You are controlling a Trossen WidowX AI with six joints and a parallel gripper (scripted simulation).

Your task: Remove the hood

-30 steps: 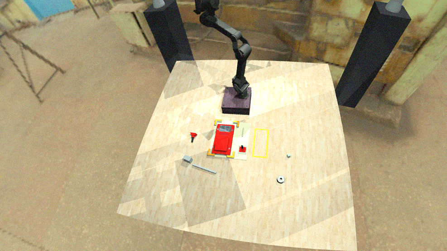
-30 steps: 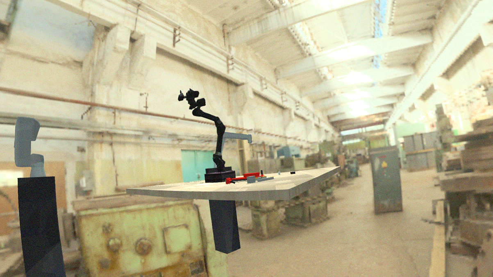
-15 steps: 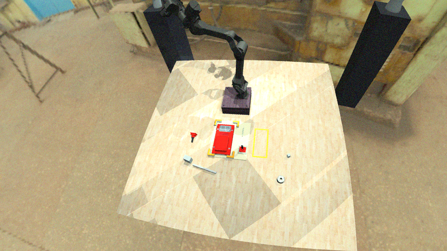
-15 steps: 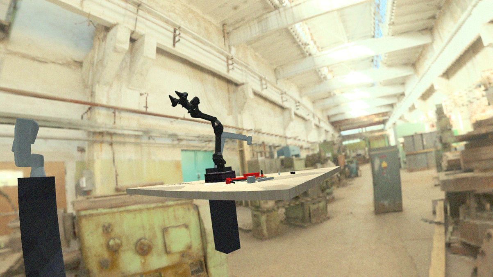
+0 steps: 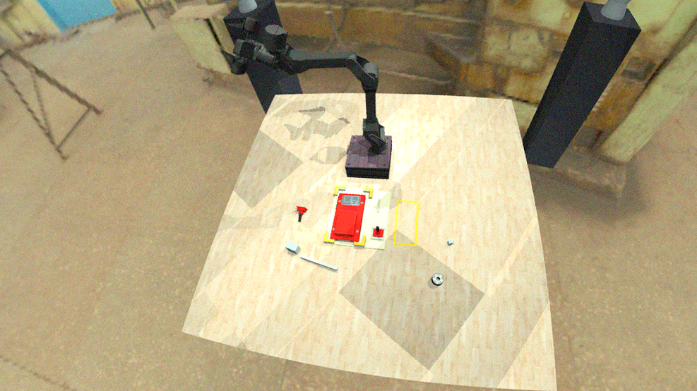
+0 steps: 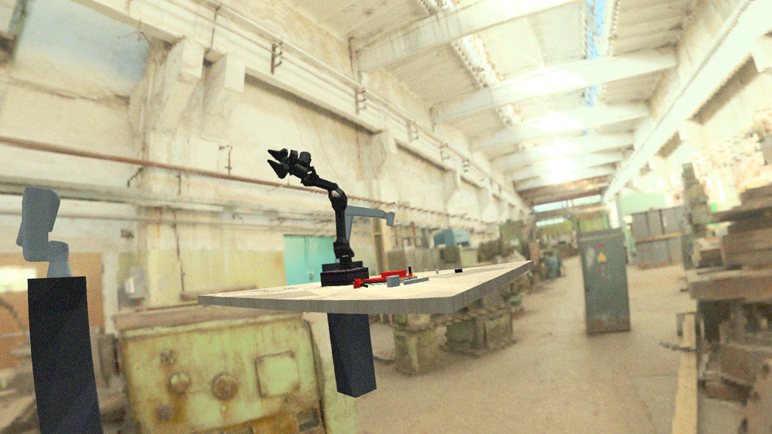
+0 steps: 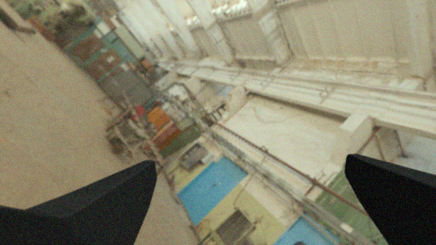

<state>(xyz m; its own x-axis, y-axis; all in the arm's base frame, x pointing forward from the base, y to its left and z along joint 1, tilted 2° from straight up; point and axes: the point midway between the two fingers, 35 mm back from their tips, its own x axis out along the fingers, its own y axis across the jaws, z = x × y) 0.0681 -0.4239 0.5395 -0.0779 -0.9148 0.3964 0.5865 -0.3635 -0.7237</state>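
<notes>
The red hood is 280 mm ahead of my gripper tip, 440 mm to the left of it and 570 mm below it. The rest, counted from my gripper tip: small grey piece (250 mm ahead, 830 mm to the left, 600 mm below); grey rod (450 mm ahead, 390 mm to the left, 600 mm below).
</notes>
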